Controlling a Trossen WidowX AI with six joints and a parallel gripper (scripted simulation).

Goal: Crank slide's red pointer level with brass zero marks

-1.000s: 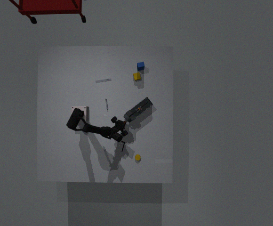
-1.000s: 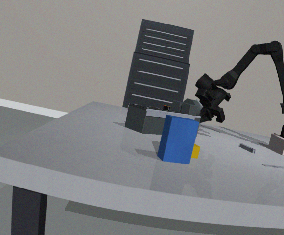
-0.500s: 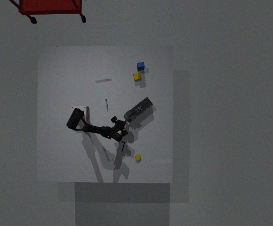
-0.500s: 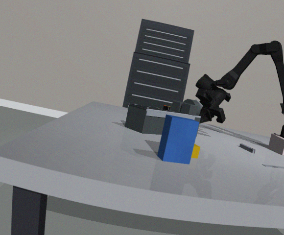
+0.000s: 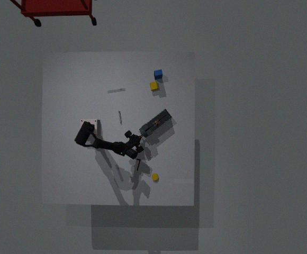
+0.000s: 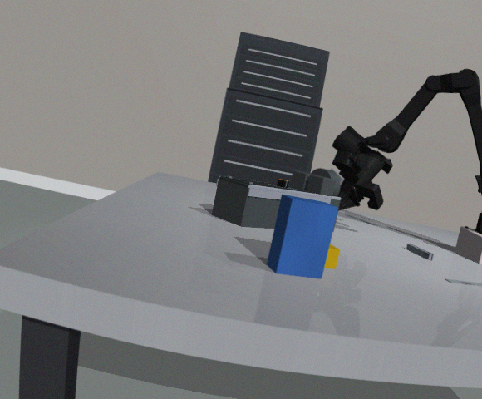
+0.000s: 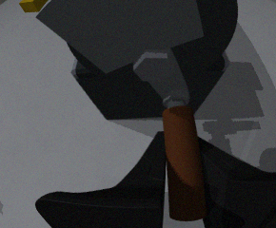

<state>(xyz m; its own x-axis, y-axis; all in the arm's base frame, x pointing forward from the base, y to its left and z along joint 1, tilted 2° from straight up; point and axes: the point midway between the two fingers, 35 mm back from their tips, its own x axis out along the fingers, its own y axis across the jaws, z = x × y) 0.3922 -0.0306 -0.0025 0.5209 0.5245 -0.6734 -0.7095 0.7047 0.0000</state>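
Right now my gripper tip is 1 cm past the brown crank handle, 1 cm to the left of it and 3 cm below it. The rest, counted from my gripper tip: red pointer 11 cm ahead, 13 cm to the left, 5 cm above; black hex key 22 cm to the right, 3 cm below; yellow block 5 cm ahead, 43 cm to the left, 2 cm below.
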